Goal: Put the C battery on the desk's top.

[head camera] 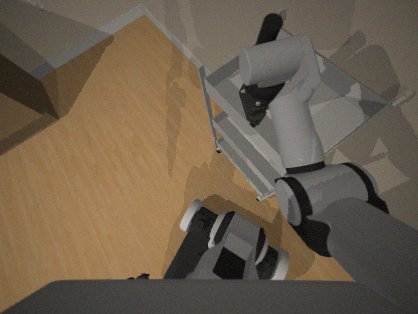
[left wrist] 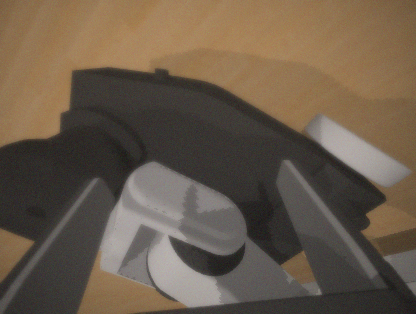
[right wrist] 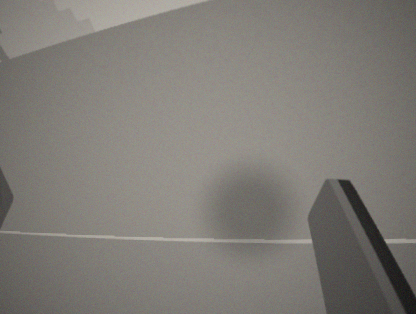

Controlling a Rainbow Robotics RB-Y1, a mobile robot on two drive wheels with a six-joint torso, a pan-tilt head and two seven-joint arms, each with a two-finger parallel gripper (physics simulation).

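Frame: origin at the robot's base, x back, y up, z left, level; metres.
Seen in the pictures: left gripper, between the fingertips: point(left wrist: 193, 180); right gripper, between the fingertips: point(head camera: 247, 111) point(right wrist: 161, 188).
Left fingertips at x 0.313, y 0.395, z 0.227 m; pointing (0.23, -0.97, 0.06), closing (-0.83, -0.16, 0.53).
Observation:
A point is followed by its place in that frame.
The C battery does not show in any current view. My right gripper point(head camera: 255, 123) point(right wrist: 161, 188) @[x -0.439, y 0.677, z 0.166 m] is open and empty, over the near left part of the grey cart point(head camera: 207, 102) @[x -0.458, y 0.600, z 0.345 m]. In the right wrist view, grey cart surfaces point(right wrist: 150, 125) @[x -0.454, y 0.663, z 0.162 m] lie below its spread fingers, with a dark round shadow between them. My left gripper point(left wrist: 193, 180) @[x 0.313, y 0.395, z 0.227 m] is open, with nothing held between its fingers; my own base and grey torso parts show behind them. I cannot tell from these views which surface is the desk's top.
A brown box-like piece of furniture point(head camera: 30, 92) @[x -0.166, y 0.188, z 1.885 m] stands at the far left. A pale baseboard point(head camera: 172, 37) @[x -1.222, y 0.074, z 1.224 m] runs along the walls behind the cart. My wheeled base point(head camera: 187, 252) @[x 0.167, y 0.169, z 0.176 m] is on the wooden floor point(head camera: 110, 175) @[x 0.074, y 0.001, z 0.975 m], close to the cart's near corner.

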